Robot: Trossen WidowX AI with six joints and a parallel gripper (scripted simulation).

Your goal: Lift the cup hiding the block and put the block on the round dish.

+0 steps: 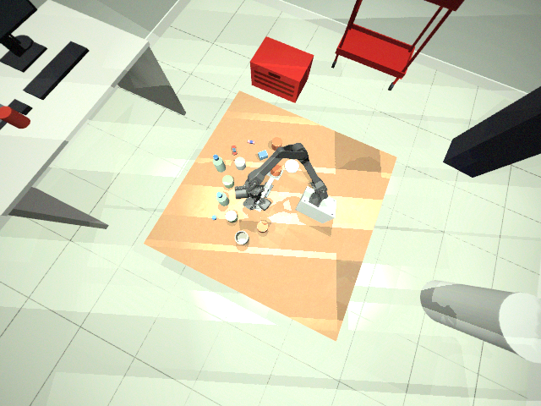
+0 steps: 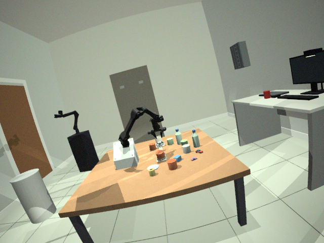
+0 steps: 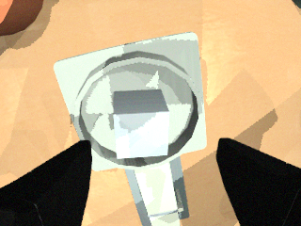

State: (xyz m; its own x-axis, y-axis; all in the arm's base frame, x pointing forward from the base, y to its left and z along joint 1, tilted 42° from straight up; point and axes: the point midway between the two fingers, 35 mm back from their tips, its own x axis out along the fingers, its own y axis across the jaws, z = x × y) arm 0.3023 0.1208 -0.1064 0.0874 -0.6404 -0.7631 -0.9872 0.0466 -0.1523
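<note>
Right now my gripper tip is 50 mm above the grey block, 10 mm to the left of it and 10 mm past it. From my gripper tip the other things lie so: grey cylinder (250 mm ahead, 170 mm to the right, 100 mm below); then blue block (330 mm to the right, 160 mm ahead, 120 mm below); then balance beam (130 mm to the right, 100 mm below, 10 mm ahead).
</note>
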